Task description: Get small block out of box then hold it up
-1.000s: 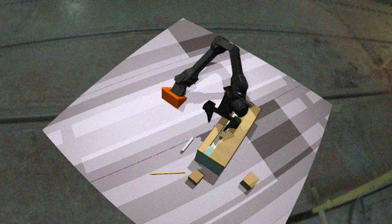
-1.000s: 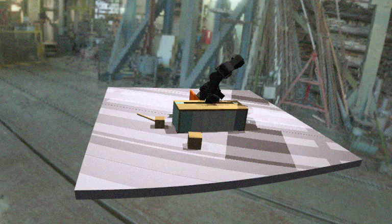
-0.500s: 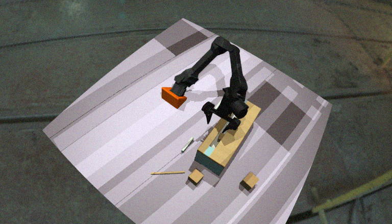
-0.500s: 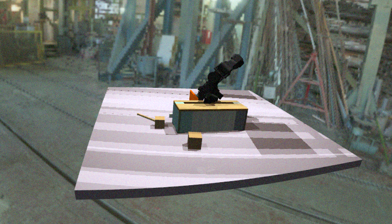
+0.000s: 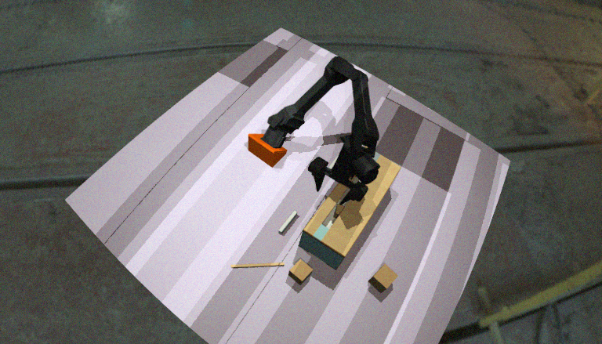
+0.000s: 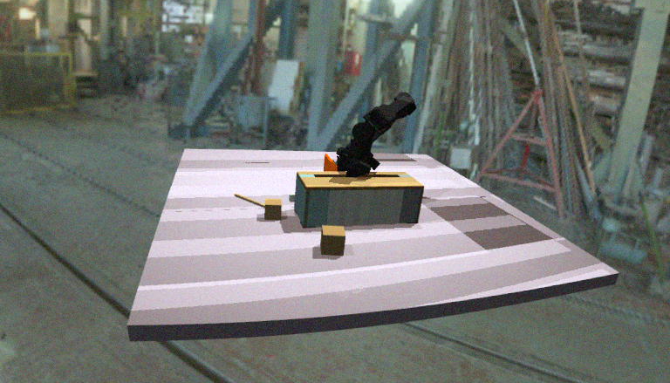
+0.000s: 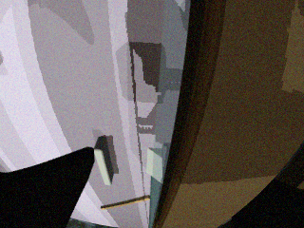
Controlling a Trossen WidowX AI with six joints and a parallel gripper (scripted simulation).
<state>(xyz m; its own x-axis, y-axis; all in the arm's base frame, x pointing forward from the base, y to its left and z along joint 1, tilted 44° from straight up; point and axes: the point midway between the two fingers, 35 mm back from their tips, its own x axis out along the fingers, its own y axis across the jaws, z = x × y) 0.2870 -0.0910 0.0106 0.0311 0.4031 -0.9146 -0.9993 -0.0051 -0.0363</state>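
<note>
Right now my gripper tip is 60 mm short of the tan block and 20 mm to the left of it. Round my gripper tip: long box 40 mm to the left, 30 mm below, 30 mm ahead; thin stick 290 mm to the right, 80 mm below, 50 mm behind.
</note>
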